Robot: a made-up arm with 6 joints. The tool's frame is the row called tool.
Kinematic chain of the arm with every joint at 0, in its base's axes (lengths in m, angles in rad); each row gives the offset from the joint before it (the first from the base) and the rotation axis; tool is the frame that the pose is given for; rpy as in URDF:
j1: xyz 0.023 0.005 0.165 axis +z
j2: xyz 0.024 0.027 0.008 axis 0 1 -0.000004
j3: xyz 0.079 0.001 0.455 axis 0 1 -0.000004
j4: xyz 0.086 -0.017 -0.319 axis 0 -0.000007 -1
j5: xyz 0.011 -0.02 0.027 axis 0 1 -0.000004
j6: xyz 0.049 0.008 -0.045 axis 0 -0.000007 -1
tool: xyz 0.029 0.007 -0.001 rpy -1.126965 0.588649 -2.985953
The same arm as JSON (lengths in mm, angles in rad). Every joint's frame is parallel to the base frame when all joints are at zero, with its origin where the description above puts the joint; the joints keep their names.
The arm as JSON. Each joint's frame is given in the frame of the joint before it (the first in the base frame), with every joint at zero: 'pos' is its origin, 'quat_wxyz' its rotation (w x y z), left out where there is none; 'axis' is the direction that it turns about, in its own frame. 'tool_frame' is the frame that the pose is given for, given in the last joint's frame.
{"length_unit": "mm", "angle_unit": "rad", "joints": [
  {"joint": "j1", "pos": [23.0, 5.0, 165.0], "axis": [0.0, 0.0, 1.0]},
  {"joint": "j2", "pos": [24.0, 27.0, 8.0], "axis": [0.0, 1.0, 0.0]},
  {"joint": "j3", "pos": [79.0, 1.0, 455.0], "axis": [0.0, 1.0, 0.0]},
  {"joint": "j4", "pos": [86.0, -17.0, -319.0], "axis": [0.0, 0.0, -1.0]},
  {"joint": "j5", "pos": [11.0, -20.0, 27.0], "axis": [0.0, 1.0, 0.0]},
  {"joint": "j6", "pos": [49.0, 8.0, -45.0], "axis": [0.0, 0.0, -1.0]}
], "tool_frame": {"pos": [29.0, 7.0, -1.0], "quat_wxyz": [0.217376, 0.204764, 0.528684, -0.794552]}}

